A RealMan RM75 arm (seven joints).
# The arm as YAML. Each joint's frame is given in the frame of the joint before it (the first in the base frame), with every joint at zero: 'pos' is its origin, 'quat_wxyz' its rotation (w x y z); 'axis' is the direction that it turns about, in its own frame. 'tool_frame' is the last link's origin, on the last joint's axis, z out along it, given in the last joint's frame.
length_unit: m
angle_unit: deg
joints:
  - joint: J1
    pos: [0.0, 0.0, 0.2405]
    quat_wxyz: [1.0, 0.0, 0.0, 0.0]
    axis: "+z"
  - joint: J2
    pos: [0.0, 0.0, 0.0]
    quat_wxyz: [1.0, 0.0, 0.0, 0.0]
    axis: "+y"
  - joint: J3
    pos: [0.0, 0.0, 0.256]
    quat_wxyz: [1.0, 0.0, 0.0, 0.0]
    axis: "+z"
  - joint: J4
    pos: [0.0, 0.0, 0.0]
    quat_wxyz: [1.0, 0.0, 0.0, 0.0]
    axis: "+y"
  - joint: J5
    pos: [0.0, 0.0, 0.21]
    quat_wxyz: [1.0, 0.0, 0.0, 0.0]
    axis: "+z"
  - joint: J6
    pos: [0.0, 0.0, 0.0]
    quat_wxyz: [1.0, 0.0, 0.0, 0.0]
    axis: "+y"
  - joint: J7
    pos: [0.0, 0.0, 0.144]
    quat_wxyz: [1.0, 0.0, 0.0, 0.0]
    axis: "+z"
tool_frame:
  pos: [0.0, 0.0, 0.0]
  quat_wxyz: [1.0, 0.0, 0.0, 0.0]
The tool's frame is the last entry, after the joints.
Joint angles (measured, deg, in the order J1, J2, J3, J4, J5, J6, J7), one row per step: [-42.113 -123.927 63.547 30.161 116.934 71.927 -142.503]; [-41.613 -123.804 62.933 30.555 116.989 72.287 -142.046]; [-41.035 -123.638 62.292 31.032 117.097 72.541 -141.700]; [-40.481 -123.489 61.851 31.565 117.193 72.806 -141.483]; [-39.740 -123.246 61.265 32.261 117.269 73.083 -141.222]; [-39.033 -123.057 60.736 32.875 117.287 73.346 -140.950]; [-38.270 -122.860 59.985 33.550 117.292 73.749 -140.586]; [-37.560 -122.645 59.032 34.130 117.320 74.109 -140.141]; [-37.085 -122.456 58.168 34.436 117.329 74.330 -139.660]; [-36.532 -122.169 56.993 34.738 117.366 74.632 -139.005]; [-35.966 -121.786 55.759 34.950 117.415 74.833 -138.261]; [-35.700 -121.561 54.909 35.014 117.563 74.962 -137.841]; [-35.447 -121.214 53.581 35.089 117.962 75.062 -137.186]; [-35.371 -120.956 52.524 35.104 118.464 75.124 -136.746]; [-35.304 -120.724 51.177 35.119 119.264 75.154 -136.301]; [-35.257 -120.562 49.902 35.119 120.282 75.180 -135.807]
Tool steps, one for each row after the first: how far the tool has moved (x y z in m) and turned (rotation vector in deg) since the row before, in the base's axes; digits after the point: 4 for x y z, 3 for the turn. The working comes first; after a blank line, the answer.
Tool pose at each row, in the base's axes (x y z in m, rotation vector in deg; the steps are taken from these numbers as rounded here): [-0.1997 0.3435 -0.1059 139.305 108.719 17.311]; [-0.2019 0.3436 -0.1031 139.403 108.764 18.136]; [-0.2049 0.3440 -0.0997 139.541 109.087 19.010]; [-0.2076 0.3442 -0.0967 139.695 109.340 19.661]; [-0.2114 0.3447 -0.0923 139.920 109.809 20.601]; [-0.2148 0.3449 -0.0885 140.059 110.235 21.501]; [-0.2185 0.3449 -0.0840 140.147 110.647 22.670]; [-0.2224 0.3453 -0.0792 -139.384 -110.464 -23.868]; [-0.2255 0.3459 -0.0754 -138.751 -110.232 -24.879]; [-0.2297 0.3466 -0.0703 -137.928 -109.908 -26.124]; [-0.2348 0.3475 -0.0645 -136.931 -109.476 -27.309]; [-0.2378 0.3481 -0.0611 -136.307 -109.253 -27.939]; [-0.2422 0.3495 -0.0559 -135.441 -108.675 -28.664]; [-0.2452 0.3508 -0.0522 -134.839 -108.211 -28.963]; [-0.2490 0.3521 -0.0482 -134.048 -107.768 -29.160]; [-0.2528 0.3527 -0.0451 -133.462 -107.270 -28.971]

[-0.0022 0.0001 0.0028 0.469 -0.298 0.013]; [-0.0030 0.0004 0.0034 0.632 -0.188 0.160]; [-0.0027 0.0002 0.0030 0.508 -0.104 0.110]; [-0.0038 0.0005 0.0044 0.779 -0.105 0.217]; [-0.0034 0.0002 0.0038 0.691 -0.146 0.217]; [-0.0037 0.0000 0.0045 0.788 -0.288 0.229]; [-0.0039 0.0004 0.0048 0.923 -0.311 0.279]; [-0.0031 0.0006 0.0038 0.805 -0.251 0.197]; [-0.0042 0.0007 0.0051 1.035 -0.288 0.248]; [-0.0051 0.0009 0.0058 1.180 -0.158 0.294]; [-0.0030 0.0006 0.0034 0.679 -0.057 0.208]; [-0.0044 0.0014 0.0052 1.053 0.108 0.186]; [-0.0030 0.0013 0.0037 0.710 0.219 0.114]; [-0.0038 0.0013 0.0040 0.784 0.337 0.228]; [-0.0038 0.0006 0.0031 0.584 0.519 0.120]
